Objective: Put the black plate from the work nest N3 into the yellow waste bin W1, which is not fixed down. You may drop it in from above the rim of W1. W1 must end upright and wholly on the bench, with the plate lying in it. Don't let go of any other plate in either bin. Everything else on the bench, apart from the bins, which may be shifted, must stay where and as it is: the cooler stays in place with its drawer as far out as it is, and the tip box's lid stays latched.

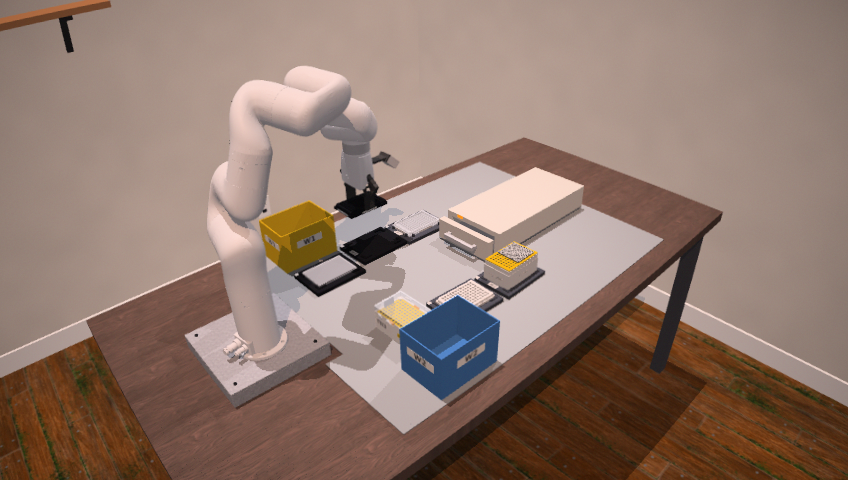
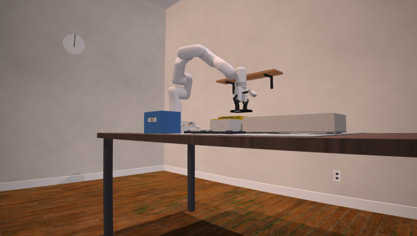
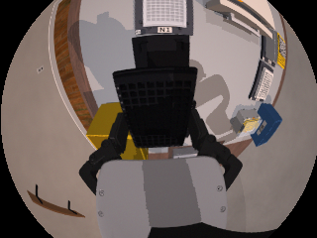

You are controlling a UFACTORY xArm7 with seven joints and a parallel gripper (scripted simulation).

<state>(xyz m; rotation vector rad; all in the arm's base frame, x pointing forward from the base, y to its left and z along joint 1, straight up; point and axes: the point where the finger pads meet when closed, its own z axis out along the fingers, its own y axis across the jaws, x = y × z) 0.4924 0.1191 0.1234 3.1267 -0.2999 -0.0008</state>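
Right now my hand is 14 cm to the right of the yellow bin W1, 13 cm past it and 12 cm above it. From my hand the other things lie so: drawer: 28 cm ahead, 27 cm to the right, 13 cm below; black plate: 1 cm below; work nest N3: 15 cm below, 2 cm to the right, 2 cm ahead.
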